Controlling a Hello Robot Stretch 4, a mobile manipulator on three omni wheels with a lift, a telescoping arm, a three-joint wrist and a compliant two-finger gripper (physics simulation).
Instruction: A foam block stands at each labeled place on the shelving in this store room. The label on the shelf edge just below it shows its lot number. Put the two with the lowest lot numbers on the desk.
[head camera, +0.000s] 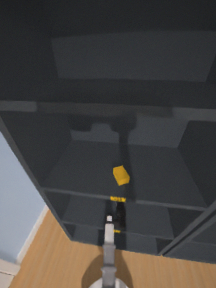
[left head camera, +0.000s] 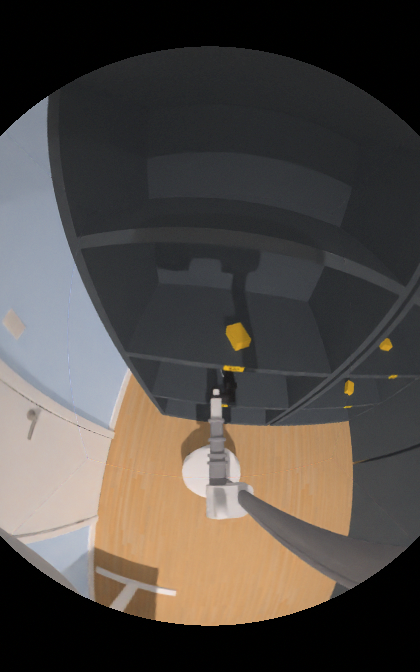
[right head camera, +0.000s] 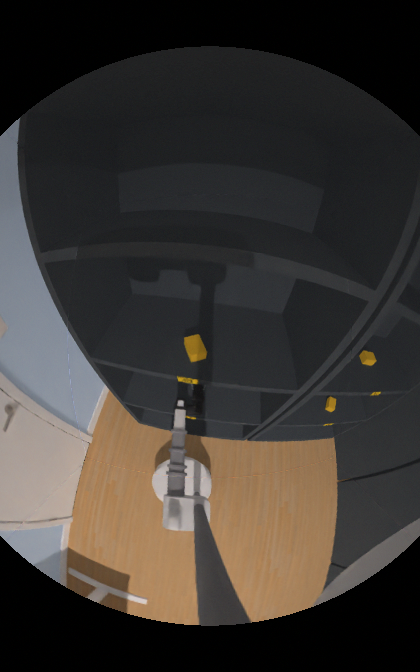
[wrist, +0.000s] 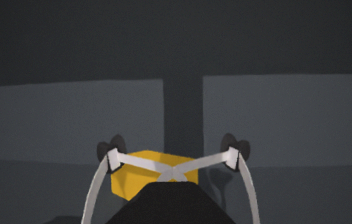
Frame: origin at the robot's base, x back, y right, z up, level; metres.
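Seen in the pictures: gripper, between the fingertips: (wrist: 173, 146).
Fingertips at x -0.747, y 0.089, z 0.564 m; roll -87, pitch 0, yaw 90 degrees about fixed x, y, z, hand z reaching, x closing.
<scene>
Offsets run from my fingertips to a thing's middle. "spot": to the spot under its first point.
A yellow foam block (head camera: 121, 175) (left head camera: 238, 336) (right head camera: 195, 348) (wrist: 135, 181) stands on a shelf of the near dark unit. A yellow label {spot: dx +0.336, dy -0.043, dz +0.383 m} (head camera: 118, 199) (left head camera: 233, 369) (right head camera: 187, 380) is on the edge below it; its number is too blurred to read. My gripper (wrist: 173, 146) is open, its fingertips apart. In the wrist view the block shows behind and below the fingers, partly hidden by the gripper body. Two more foam blocks show on the right: one higher (left head camera: 385, 345) (right head camera: 368, 358), one lower (left head camera: 349, 387) (right head camera: 330, 404). The desk does not show.
A lower shelf edge of the near unit bears another label {spot: dx +0.338, dy -0.028, dz -0.072 m} (head camera: 117, 231) (left head camera: 224, 405) (right head camera: 190, 417). A pale door (left head camera: 55, 465) (right head camera: 35, 475) stands at the left. A white T-shaped thing (left head camera: 134, 584) (right head camera: 106, 587) is at the lower left. Dark furniture stands at the right.
</scene>
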